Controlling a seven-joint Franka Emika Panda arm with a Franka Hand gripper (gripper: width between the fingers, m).
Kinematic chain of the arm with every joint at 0, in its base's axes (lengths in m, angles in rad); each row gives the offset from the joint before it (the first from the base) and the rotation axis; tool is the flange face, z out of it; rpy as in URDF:
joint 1: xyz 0 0 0.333 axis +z
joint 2: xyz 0 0 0 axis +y
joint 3: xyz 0 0 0.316 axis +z
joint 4: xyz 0.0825 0 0 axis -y
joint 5: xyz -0.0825 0 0.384 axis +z
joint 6: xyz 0 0 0 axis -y
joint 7: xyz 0.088 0 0 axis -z
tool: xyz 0 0 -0.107 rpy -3.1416 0 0
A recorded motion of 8 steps. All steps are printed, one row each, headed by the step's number.
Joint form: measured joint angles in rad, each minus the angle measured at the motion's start. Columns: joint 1, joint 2, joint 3, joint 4, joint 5, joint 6, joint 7.
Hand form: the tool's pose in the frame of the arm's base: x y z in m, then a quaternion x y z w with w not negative. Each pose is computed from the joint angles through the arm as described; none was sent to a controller.
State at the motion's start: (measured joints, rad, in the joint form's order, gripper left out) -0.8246 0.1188 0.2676 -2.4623 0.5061 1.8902 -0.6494
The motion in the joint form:
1: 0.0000 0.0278 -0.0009 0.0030 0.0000 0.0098 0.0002
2: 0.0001 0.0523 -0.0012 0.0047 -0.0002 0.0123 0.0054
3: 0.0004 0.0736 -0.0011 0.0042 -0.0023 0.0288 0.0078
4: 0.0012 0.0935 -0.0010 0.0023 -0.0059 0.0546 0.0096
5: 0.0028 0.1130 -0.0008 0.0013 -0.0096 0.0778 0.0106
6: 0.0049 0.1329 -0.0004 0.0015 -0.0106 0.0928 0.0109
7: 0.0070 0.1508 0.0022 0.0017 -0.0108 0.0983 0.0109
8: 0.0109 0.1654 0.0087 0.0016 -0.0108 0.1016 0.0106
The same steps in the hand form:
1: 0.3606 -0.1793 0.2151 -0.91120 0.11069 0.15512 0.36523
2: 0.3593 -0.1779 0.2063 -0.90700 0.11480 0.16314 0.37088
3: 0.3584 -0.1776 0.1979 -0.90587 0.11811 0.16642 0.37115
4: 0.3578 -0.1778 0.1896 -0.90666 0.12133 0.16711 0.36787
5: 0.3573 -0.1776 0.1816 -0.90732 0.12329 0.16817 0.36508
6: 0.3568 -0.1763 0.1741 -0.90644 0.12461 0.17094 0.36554
7: 0.3562 -0.1731 0.1675 -0.90427 0.12394 0.17610 0.36868
8: 0.3567 -0.1679 0.1623 -0.90252 0.12010 0.18155 0.37159

